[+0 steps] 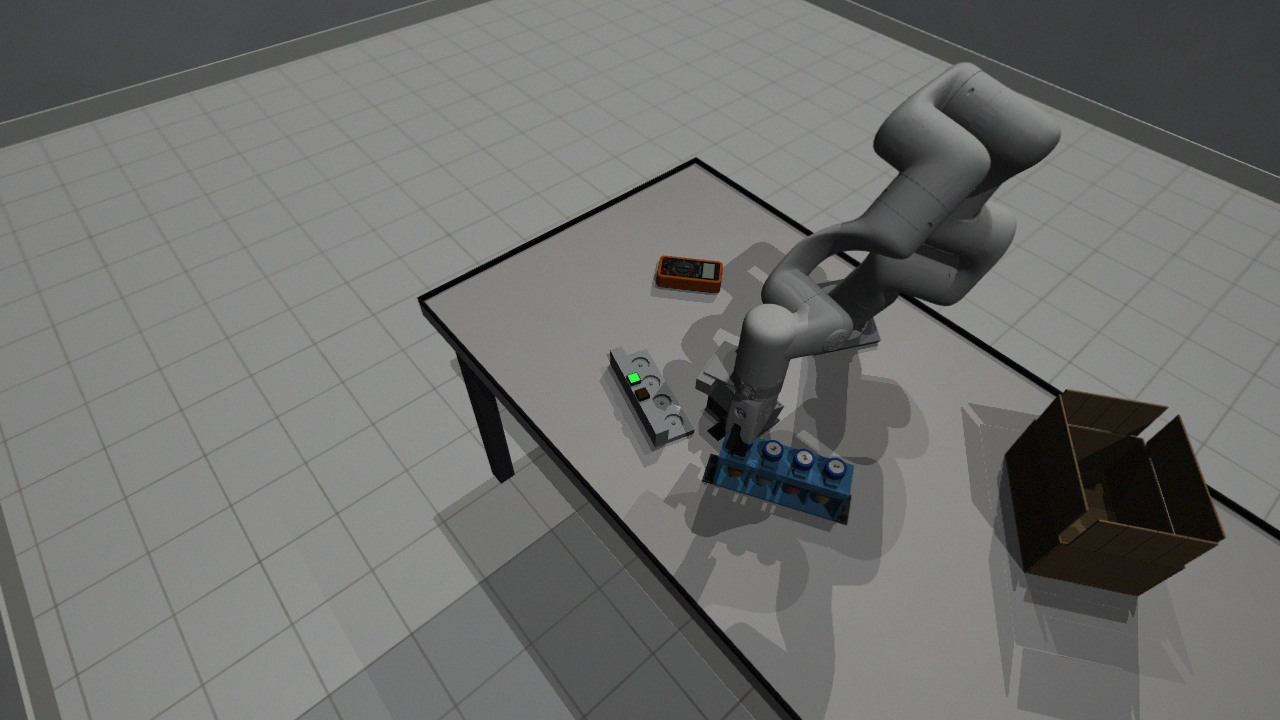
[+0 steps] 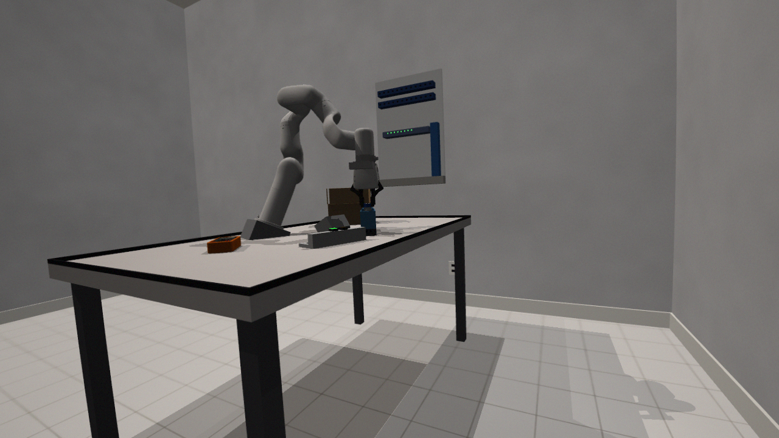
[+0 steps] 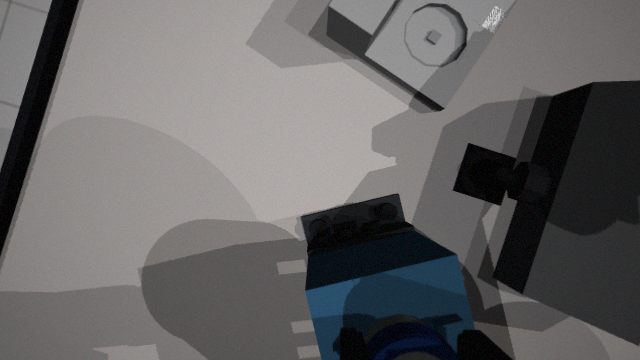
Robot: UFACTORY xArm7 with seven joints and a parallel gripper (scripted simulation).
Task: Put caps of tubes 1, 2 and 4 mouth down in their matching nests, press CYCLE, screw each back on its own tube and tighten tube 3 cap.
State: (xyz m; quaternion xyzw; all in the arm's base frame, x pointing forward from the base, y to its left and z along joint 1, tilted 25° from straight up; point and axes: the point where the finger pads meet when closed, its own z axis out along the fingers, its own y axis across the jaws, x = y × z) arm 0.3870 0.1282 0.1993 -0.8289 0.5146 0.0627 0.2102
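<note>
My gripper is now 10 mm above the cap 4. Round my hand: cap 3: 40 mm to the left, 40 mm behind, 20 mm below; cap 2: 80 mm to the left, 70 mm behind, 20 mm below; cap 1: 120 mm to the left, 110 mm behind, 20 mm below.
</note>
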